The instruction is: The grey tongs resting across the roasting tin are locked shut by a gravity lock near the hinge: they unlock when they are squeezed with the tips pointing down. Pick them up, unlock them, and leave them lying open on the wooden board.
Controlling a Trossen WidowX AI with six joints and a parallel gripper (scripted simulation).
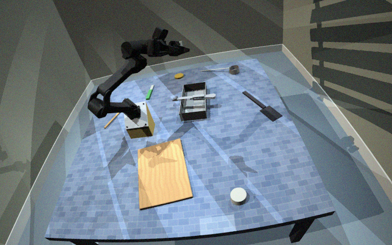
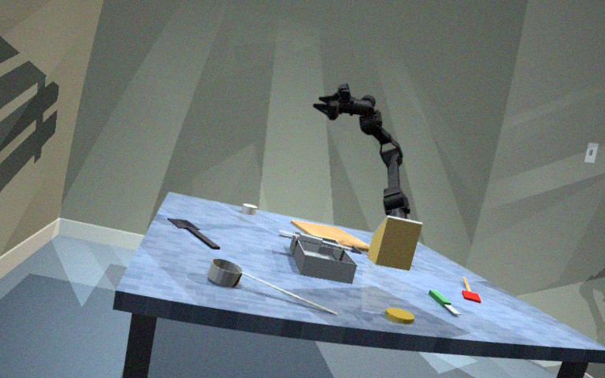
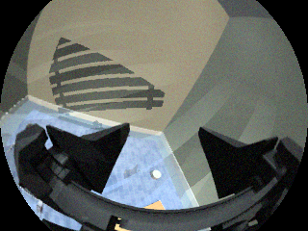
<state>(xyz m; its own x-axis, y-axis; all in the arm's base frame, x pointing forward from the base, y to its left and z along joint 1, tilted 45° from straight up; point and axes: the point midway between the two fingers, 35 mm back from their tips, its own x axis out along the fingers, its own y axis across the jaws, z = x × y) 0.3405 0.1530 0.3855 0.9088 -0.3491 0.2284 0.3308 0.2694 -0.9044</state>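
Now: gripper tip 49 cm above the grey roasting tin, 36 cm to the right of it and 6 cm past it. From my gripper tip the other things lie so: wooden board: 52 cm below, 22 cm behind, 14 cm to the right; then white puck: 51 cm below, 31 cm to the right, 13 cm ahead; then black spatula: 52 cm below, 34 cm ahead, 25 cm to the left.
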